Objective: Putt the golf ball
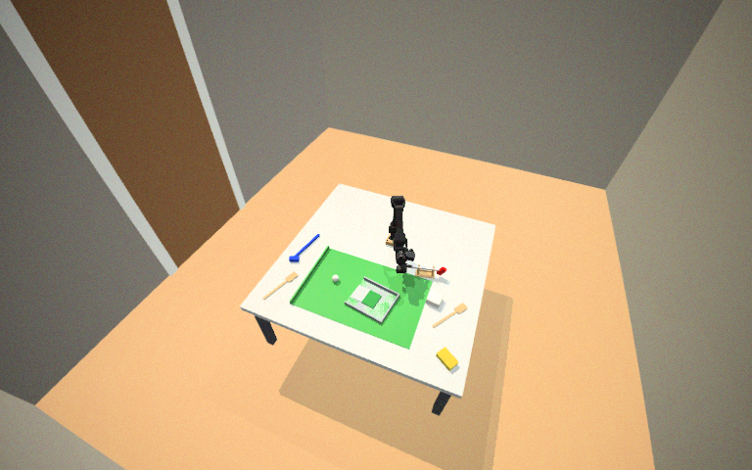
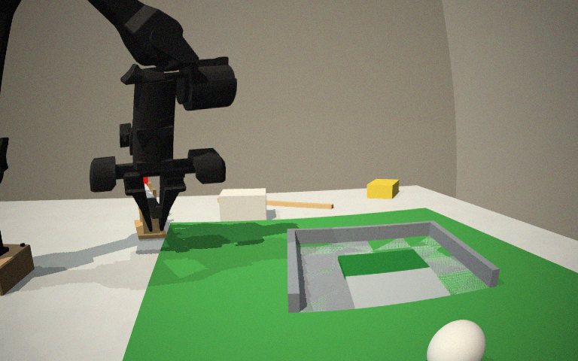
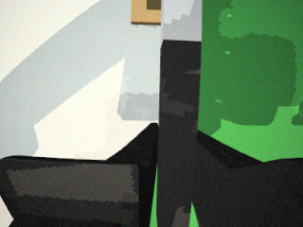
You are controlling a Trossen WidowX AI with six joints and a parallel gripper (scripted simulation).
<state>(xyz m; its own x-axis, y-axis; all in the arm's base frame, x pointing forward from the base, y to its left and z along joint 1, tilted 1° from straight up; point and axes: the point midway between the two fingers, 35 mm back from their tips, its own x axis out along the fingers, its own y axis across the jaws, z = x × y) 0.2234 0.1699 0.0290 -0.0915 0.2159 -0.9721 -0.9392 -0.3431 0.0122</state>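
Now: the red putter 110 mm to the left of my gripper tip, 40 mm behind it and 30 mm above it. Also, from my gripper tip: golf ball 340 mm to the right, 270 mm ahead, 10 mm below; then white block 250 mm to the left, 110 mm ahead, 10 mm below; then wooden stand 120 mm to the left, 50 mm behind.
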